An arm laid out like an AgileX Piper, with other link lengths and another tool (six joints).
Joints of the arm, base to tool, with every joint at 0 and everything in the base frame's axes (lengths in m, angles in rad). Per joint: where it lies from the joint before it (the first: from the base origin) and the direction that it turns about. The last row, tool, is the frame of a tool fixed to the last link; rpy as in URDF.
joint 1: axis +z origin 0 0 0.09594
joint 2: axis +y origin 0 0 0
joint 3: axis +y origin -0.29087 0 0.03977
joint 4: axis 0.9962 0 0.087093 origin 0.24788 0 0.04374
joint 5: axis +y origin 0 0 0
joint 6: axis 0.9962 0 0.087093 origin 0.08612 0 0.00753
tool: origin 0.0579 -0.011 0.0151 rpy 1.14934 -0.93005 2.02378
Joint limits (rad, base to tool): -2.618..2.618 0..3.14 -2.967..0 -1.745..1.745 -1.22..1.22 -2.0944..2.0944
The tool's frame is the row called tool.
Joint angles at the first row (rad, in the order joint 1, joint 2, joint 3, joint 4, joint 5, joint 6):
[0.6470 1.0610 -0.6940 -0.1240 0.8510 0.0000]
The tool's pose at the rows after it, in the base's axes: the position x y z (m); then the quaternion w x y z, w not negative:
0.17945, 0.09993, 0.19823, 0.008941, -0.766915, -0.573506, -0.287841
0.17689, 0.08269, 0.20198, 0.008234, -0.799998, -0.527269, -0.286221
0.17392, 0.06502, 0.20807, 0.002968, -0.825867, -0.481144, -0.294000
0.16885, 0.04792, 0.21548, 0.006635, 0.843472, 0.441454, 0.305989
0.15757, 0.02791, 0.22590, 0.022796, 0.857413, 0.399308, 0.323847
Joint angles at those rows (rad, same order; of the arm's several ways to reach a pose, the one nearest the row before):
[0.6200 1.0360 -0.6940 -0.1130 0.8880 0.0001]
[0.5480 0.9990 -0.6940 -0.0930 0.9330 0.0310]
[0.4690 0.9530 -0.6940 -0.0800 0.9660 0.0530]
[0.3920 0.8990 -0.6940 -0.0740 0.9960 0.0620]
[0.3030 0.8170 -0.6940 -0.0730 1.0390 0.0630]

